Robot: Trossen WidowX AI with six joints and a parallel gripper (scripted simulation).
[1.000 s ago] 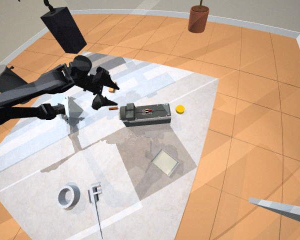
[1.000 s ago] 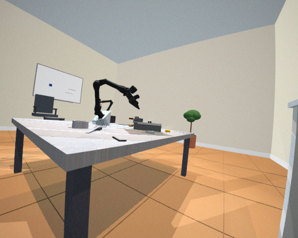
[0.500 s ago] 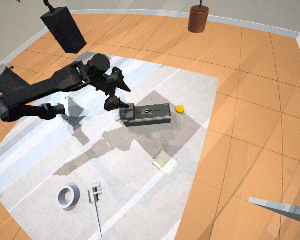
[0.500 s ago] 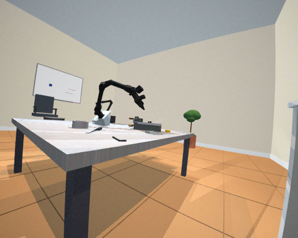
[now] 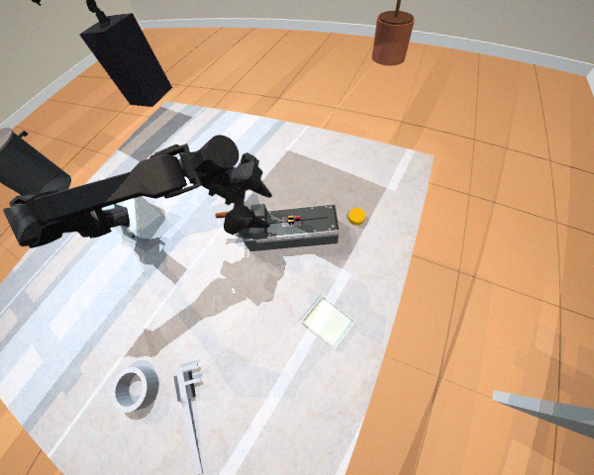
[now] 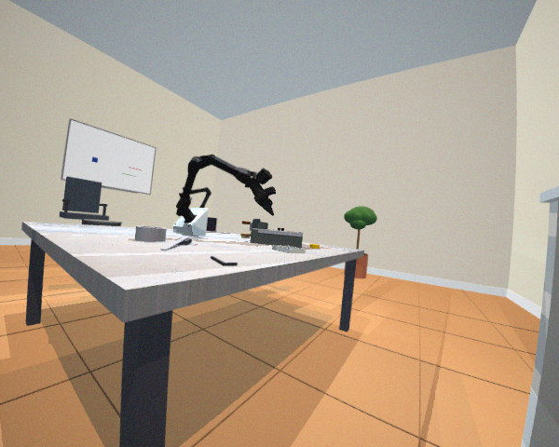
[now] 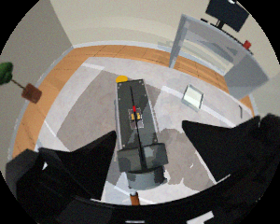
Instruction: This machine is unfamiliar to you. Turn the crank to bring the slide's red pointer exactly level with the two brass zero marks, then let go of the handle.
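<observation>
The orange-brown crank handle is 140 mm behind my gripper tip, 20 mm to the right of it and 60 mm below it. Round my gripper tip: pale square tile (210 mm ahead, 180 mm to the right, 150 mm below); red pointer (50 mm ahead, 40 mm to the left, 70 mm below); yellow disc (200 mm ahead, 140 mm to the left, 150 mm below).
</observation>
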